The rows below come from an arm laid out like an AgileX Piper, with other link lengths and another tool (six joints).
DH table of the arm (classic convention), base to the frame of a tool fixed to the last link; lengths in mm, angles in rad. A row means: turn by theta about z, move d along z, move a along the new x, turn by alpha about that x. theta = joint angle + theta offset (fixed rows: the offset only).
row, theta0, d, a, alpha
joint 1, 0.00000, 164.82, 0.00, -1.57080
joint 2, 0.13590, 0.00, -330.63, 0.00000
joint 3, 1.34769, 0.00, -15.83, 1.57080
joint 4, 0.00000, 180.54, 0.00, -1.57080
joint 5, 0.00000, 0.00, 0.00, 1.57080
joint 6, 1.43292, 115.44, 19.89, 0.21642
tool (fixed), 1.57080, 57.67, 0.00, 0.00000
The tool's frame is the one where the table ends.
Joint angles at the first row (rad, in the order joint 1, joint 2, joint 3, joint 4, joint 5, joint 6):
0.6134, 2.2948, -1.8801, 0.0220, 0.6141, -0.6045
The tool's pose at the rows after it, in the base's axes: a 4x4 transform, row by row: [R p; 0 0 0 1], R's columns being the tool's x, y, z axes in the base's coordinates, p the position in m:
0.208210 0.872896 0.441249 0.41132; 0.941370 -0.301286 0.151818 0.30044; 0.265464 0.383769 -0.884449 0.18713; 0 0 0 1
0.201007 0.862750 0.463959 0.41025; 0.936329 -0.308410 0.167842 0.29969; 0.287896 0.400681 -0.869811 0.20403; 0 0 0 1
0.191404 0.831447 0.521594 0.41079; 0.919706 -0.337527 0.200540 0.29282; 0.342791 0.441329 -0.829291 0.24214; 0 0 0 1
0.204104 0.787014 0.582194 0.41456; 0.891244 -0.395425 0.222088 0.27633; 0.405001 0.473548 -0.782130 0.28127; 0 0 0 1
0.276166 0.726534 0.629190 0.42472; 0.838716 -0.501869 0.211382 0.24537; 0.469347 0.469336 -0.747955 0.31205; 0 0 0 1
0.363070 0.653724 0.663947 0.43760; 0.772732 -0.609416 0.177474 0.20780; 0.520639 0.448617 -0.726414 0.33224; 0 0 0 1
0.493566 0.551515 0.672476 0.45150; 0.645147 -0.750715 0.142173 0.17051; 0.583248 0.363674 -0.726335 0.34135; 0 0 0 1
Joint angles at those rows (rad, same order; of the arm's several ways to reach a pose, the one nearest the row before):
0.6134, 2.2914, -1.8801, 0.0220, 0.6148, -0.6045
0.6134, 2.2579, -1.8801, 0.0220, 0.6167, -0.6045
0.6017, 2.1836, -1.8801, 0.0220, 0.6116, -0.6045
0.5691, 2.1074, -1.8801, 0.0245, 0.6037, -0.5939
0.5023, 2.0459, -1.8801, 0.0254, 0.6028, -0.5435
0.4190, 2.0053, -1.8801, 0.0254, 0.6028, -0.4876
0.3310, 1.9893, -1.8809, 0.0254, 0.6028, -0.3580

